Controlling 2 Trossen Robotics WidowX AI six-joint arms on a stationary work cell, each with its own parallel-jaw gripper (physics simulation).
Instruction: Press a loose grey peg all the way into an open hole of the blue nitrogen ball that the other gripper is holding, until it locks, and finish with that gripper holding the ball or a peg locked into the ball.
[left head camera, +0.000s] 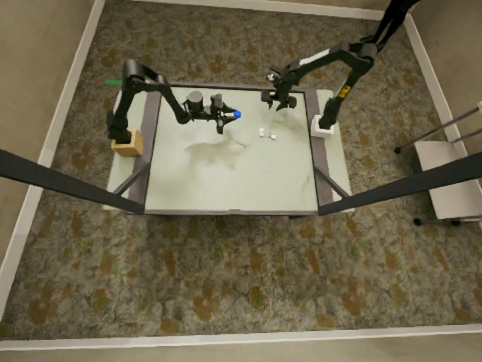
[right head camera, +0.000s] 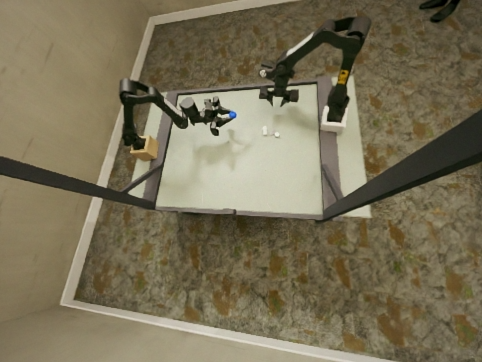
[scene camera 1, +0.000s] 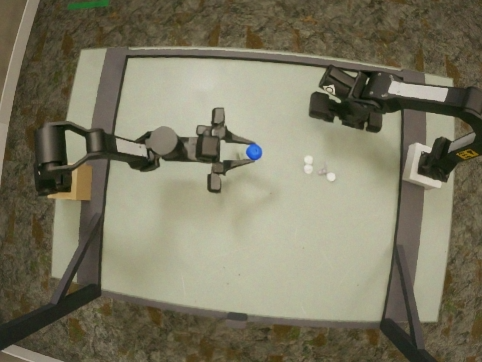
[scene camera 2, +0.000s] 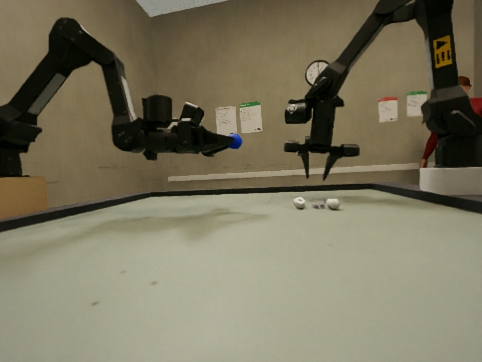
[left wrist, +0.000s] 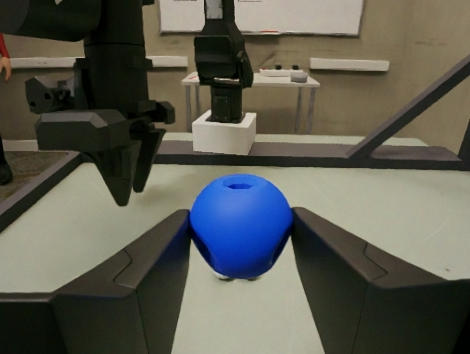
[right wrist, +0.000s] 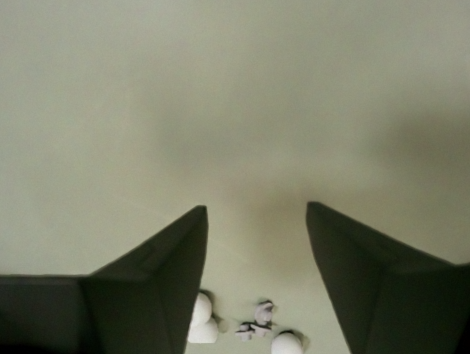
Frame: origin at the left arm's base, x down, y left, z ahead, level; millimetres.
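Where they show: left gripper, fingertip midpoint: (left head camera: 238, 114) (right head camera: 233, 115) (scene camera 1: 255, 152) (scene camera 2: 235, 141) (left wrist: 240, 219); right gripper, fingertip midpoint: (left head camera: 272, 110) (right head camera: 276, 106) (scene camera 1: 334, 121) (scene camera 2: 315, 180) (left wrist: 131, 198) (right wrist: 256, 214); left arm's base at its link origin: (left head camera: 123, 137) (right head camera: 140, 144) (scene camera 1: 62, 180); right arm's base at its link origin: (left head camera: 324, 124) (right head camera: 334, 116) (scene camera 1: 429, 165) (scene camera 2: 460, 167) (left wrist: 226, 118).
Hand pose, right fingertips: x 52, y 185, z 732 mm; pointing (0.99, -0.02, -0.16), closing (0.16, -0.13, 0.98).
Each offset is from my right fingertips to the top centre of the thing. "pt": to the spot under its first point.
The blue nitrogen ball {dx -123, dy -108, dz -205 mm} (left head camera: 237, 114) (right head camera: 232, 115) (scene camera 1: 254, 152) (scene camera 2: 235, 141) (left wrist: 241, 227) is held high above the table between the fingertips of my left gripper (left wrist: 240, 219), which is shut on it. An empty hole faces up on its top; parts of lower holes show at its sides. Small grey pegs {pt dx +49, dy -130, dz -24 mm} (scene camera 1: 322, 171) (scene camera 2: 318, 204) (right wrist: 261, 320) lie close together on the table; their exact number is unclear. My right gripper (right head camera: 277, 105) (scene camera 2: 316, 178) (left wrist: 131, 198) (right wrist: 256, 214) is open and empty, pointing down above the table, beyond the pegs in scene camera 1.
Two white balls {dx +29, dy -102, dz -64 mm} (scene camera 1: 308, 160) {dx +29, dy -125, dz -65 mm} (scene camera 1: 308, 169) touch each other left of the pegs in scene camera 1, and another white ball {dx +31, dy -145, dz -2 mm} (scene camera 1: 331, 177) (scene camera 2: 333, 204) (right wrist: 287, 344) lies to their right. A dark raised frame (scene camera 1: 110, 120) edges the table. Slanted struts stand at the near corners.
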